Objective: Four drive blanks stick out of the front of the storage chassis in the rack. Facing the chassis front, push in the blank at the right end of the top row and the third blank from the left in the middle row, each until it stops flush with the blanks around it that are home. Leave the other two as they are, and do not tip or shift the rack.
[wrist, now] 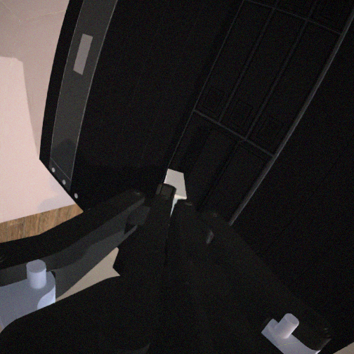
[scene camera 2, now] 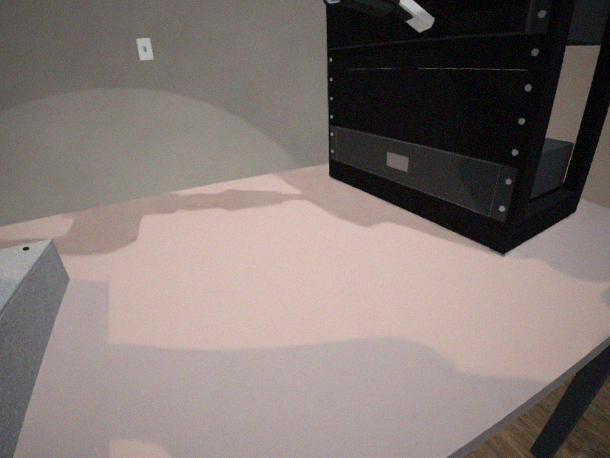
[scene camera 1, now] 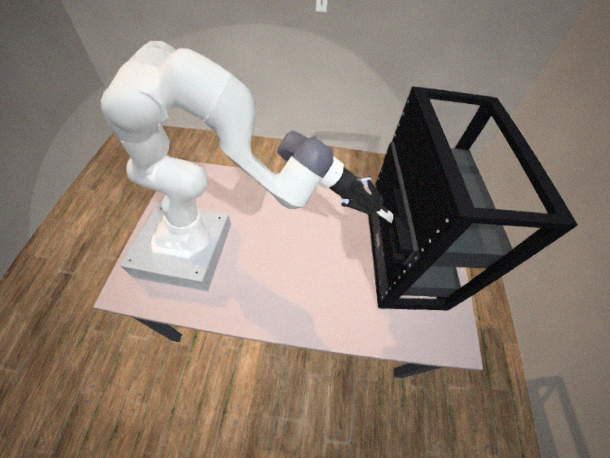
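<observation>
The rack (scene camera 1: 442,155) (scene camera 2: 425,207) stands upright on the table. The dark storage chassis (scene camera 1: 404,200) is in its front; its top edge shows as a grey strip. In the wrist view the drive blanks (wrist: 257,75) form a dim grid, with the chassis's right end toward the bottom of the picture. It is too dark to tell which blanks stick out or sit flush. My gripper (scene camera 1: 386,216) (scene camera 2: 419,17) (wrist: 171,183) is shut and empty, its pale tip close to the chassis front near the lower right-end blanks. Contact cannot be told. The fingers hide part of that end.
A grey panel (scene camera 2: 440,177) (wrist: 75,90) with a pale label is at the rack's bottom front. Rack side posts with screws flank the chassis. The arm's base plate (scene camera 1: 210,250) (scene camera 2: 30,320) stands at the other end of the pink table (scene camera 1: 290,260) (scene camera 2: 280,290).
</observation>
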